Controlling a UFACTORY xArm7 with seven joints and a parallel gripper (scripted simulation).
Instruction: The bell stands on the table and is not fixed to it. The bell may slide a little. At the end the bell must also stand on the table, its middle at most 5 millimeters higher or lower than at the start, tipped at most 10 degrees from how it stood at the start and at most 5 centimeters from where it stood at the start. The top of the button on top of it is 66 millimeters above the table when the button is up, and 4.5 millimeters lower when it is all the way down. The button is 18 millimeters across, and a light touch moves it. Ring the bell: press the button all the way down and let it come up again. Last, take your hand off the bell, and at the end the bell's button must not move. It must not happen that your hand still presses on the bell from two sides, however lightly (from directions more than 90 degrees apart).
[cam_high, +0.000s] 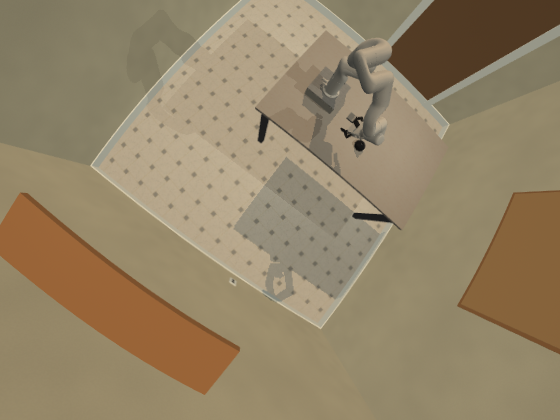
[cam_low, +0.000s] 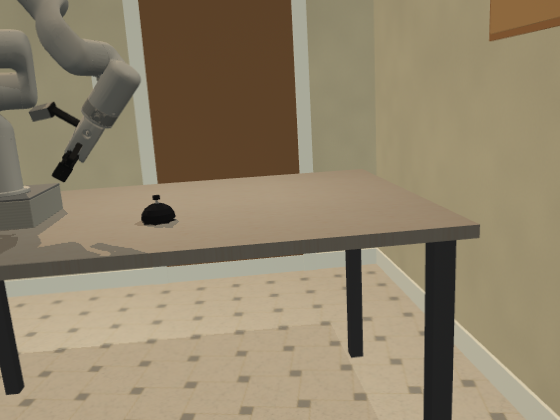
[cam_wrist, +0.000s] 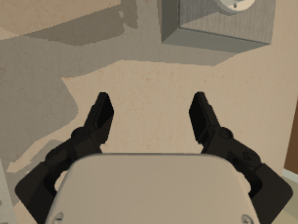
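The bell button is 20 cm ahead of my hand, 3 cm to the left of it and 10 cm below it. Round my hand: black dome bell 20 cm ahead, 3 cm to the left, 12 cm below.
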